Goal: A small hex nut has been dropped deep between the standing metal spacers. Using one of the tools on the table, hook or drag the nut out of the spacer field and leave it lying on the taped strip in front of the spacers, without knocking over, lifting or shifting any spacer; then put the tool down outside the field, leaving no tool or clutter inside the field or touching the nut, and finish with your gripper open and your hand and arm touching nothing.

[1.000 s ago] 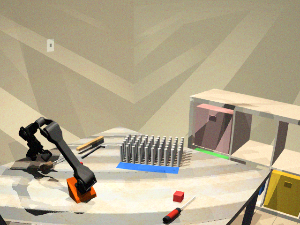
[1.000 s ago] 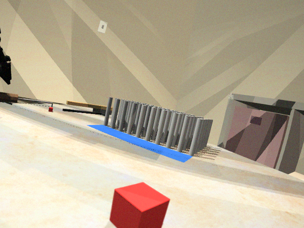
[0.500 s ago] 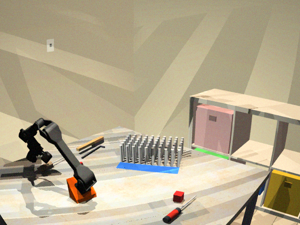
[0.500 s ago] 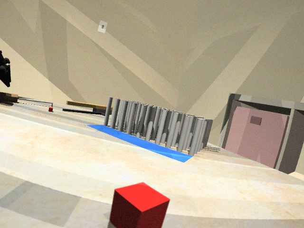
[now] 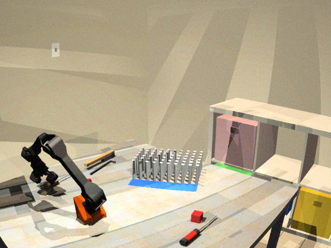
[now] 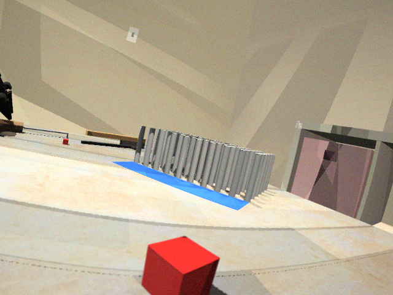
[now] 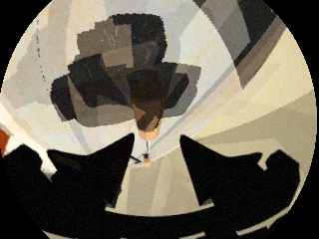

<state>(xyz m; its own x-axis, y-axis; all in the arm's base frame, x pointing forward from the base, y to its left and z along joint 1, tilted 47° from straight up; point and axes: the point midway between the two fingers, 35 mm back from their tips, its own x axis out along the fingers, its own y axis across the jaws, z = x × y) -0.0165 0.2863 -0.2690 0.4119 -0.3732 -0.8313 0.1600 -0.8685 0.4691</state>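
The hook tool is 10 cm ahead of my gripper tip, 2 cm to the left of it and 4 cm below it. Round my gripper tip: blue taped strip 46 cm ahead, 42 cm to the right, 5 cm below; tiny red cube 21 cm ahead, 10 cm to the right, 4 cm below; hex nut 58 cm ahead, 30 cm to the right, 5 cm below.
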